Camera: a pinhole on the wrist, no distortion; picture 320 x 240 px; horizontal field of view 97.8 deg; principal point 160.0 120.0 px. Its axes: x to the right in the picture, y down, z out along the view. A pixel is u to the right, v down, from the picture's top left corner.
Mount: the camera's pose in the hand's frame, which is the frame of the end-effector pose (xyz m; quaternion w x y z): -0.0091 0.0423 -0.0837 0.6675 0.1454 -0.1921 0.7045
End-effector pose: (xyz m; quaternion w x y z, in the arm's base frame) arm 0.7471 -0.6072 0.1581 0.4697 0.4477 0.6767 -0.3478
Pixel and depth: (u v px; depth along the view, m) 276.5 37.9 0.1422
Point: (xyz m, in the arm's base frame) 0.8497 -0.6526 0.0653
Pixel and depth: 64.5 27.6 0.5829
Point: 0.2485 -0.9532 -0.2534
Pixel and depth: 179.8 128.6 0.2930
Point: 0.7629 -0.8125 0.1424
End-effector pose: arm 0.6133 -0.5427 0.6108 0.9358 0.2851 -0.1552 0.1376
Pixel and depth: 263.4 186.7 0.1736
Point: 0.4623 -0.5739 0.7029
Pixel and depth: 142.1 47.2 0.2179
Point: 0.7053 -0.6508 0.6893
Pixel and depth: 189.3 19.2 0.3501
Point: 0.7712 -0.7036 0.8893
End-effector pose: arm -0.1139 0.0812 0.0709 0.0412 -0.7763 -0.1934 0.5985
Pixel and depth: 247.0 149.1 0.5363
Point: -0.6348 -0.1464 0.0513
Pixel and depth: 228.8 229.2 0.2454
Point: -0.3177 -0.0516 0.2156
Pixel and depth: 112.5 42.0 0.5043
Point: -0.4318 0.4280 -0.1505
